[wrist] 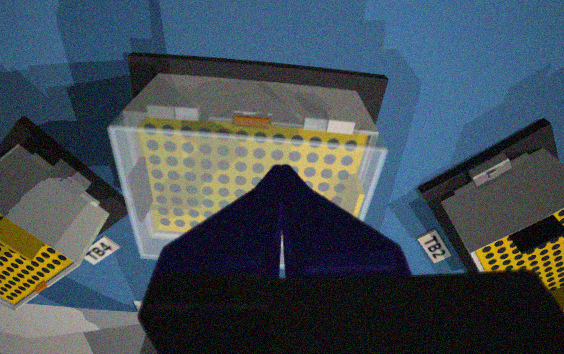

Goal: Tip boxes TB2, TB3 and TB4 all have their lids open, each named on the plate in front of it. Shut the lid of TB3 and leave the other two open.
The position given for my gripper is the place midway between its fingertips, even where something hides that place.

Note:
I see my gripper (281,177) and a clear lid (175,173).

